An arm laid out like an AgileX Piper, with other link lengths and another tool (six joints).
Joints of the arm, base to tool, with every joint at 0 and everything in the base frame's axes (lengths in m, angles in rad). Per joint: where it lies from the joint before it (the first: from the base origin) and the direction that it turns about. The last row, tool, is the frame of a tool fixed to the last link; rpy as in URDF.
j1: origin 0 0 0.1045 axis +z
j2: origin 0 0 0 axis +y
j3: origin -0.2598 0 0.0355 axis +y
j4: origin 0.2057 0 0.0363 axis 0.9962 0 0.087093
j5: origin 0 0 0 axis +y
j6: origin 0.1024 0 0.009 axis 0.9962 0 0.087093
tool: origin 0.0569 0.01 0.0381 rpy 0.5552 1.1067 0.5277
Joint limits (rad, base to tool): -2.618..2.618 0..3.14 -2.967..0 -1.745..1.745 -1.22..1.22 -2.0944..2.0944
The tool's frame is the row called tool.
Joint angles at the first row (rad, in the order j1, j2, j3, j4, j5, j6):
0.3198, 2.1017, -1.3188, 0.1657, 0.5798, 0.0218
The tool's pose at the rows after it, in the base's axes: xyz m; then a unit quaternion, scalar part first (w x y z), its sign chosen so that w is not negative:
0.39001 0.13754 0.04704 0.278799 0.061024 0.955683 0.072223
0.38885 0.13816 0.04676 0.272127 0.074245 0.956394 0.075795
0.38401 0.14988 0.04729 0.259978 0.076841 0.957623 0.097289
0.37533 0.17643 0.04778 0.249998 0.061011 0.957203 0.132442
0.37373 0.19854 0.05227 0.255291 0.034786 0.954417 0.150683
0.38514 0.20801 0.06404 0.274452 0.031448 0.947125 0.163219
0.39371 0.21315 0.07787 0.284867 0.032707 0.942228 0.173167
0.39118 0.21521 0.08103 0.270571 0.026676 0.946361 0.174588
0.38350 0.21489 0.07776 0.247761 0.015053 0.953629 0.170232
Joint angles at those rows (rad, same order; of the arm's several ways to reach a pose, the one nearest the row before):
0.3042, 2.0986, -1.3188, 0.1143, 0.5860, 0.0784
0.3042, 2.0986, -1.3199, 0.1331, 0.5959, 0.0901
0.3189, 2.0986, -1.3208, 0.2102, 0.6077, 0.0465
0.3644, 2.1045, -1.3210, 0.3193, 0.6031, -0.0333
0.4079, 2.1158, -1.3538, 0.3487, 0.6037, -0.0680
0.4166, 2.1260, -1.4160, 0.3525, 0.6078, -0.0670
0.4166, 2.1260, -1.4753, 0.3525, 0.6380, -0.0568
0.4166, 2.1260, -1.5027, 0.3525, 0.6943, -0.0577
0.4166, 2.1260, -1.5056, 0.3491, 0.7491, -0.0687

